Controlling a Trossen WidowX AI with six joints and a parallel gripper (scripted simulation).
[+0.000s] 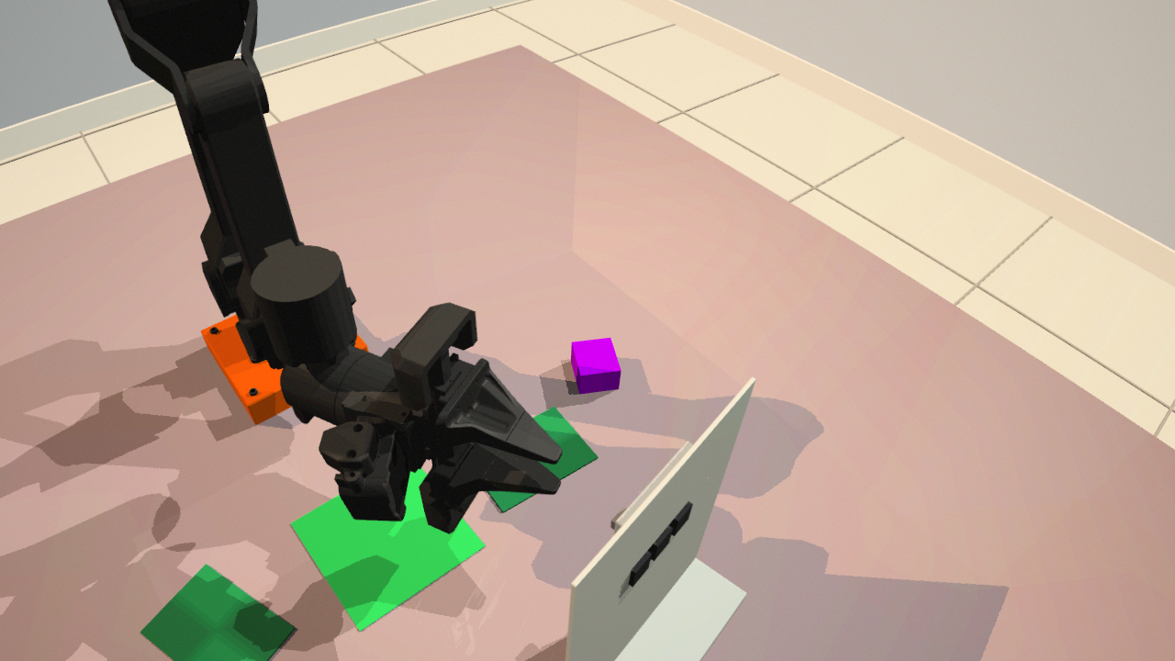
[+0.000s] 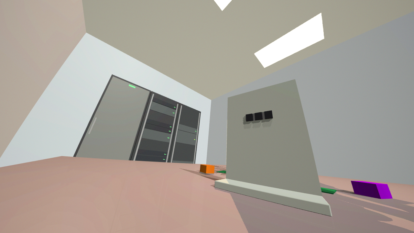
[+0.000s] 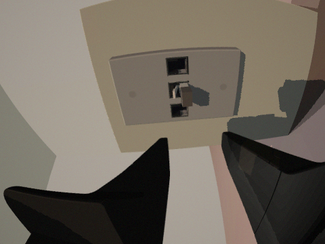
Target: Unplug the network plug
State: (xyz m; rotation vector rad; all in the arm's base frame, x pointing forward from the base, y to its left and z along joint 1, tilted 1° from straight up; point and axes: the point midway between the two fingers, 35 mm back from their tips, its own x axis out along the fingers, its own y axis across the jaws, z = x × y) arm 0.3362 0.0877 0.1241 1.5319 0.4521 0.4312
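My gripper tip is 80 mm short of the upright panel, 50 mm above it and 20 mm to the right of it. The rest, counted from my gripper tip: bright green marked square 160 mm below, 110 mm behind, 100 mm to the right.
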